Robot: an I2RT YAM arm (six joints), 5 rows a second.
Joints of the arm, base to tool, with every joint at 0 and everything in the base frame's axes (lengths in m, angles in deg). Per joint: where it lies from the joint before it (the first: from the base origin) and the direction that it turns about. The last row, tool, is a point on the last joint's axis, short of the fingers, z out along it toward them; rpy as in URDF.
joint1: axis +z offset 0 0 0.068
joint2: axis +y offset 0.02 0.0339 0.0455
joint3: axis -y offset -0.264 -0.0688 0
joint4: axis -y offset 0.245 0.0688 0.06
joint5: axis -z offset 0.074 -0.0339 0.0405
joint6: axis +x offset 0.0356 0 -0.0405
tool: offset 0 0 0 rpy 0 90 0
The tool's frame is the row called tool.
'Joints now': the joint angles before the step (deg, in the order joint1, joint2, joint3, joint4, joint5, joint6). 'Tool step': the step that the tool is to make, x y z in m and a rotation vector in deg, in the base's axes. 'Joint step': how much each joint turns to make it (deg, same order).
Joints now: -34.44 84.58 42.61 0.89 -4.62 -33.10
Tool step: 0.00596 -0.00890 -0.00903 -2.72 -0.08 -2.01
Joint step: -0.43 3.25 0.04 4.78 2.62 -0.65
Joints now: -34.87 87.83 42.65 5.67 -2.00 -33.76
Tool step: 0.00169 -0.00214 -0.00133 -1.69 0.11 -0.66
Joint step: 0.02 0.70 -0.02 1.58 1.44 -0.70
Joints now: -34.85 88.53 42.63 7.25 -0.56 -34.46
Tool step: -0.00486 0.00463 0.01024 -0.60 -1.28 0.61
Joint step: 0.13 -2.95 -0.61 -0.95 -0.52 -0.11
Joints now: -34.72 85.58 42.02 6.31 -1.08 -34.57
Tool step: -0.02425 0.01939 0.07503 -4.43 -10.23 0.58
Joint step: 0.26 -15.52 2.12 -6.65 -1.41 1.67
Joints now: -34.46 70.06 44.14 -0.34 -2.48 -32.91
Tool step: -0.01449 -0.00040 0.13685 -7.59 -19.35 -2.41
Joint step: -1.99 -5.13 19.72 -4.42 -0.96 4.95
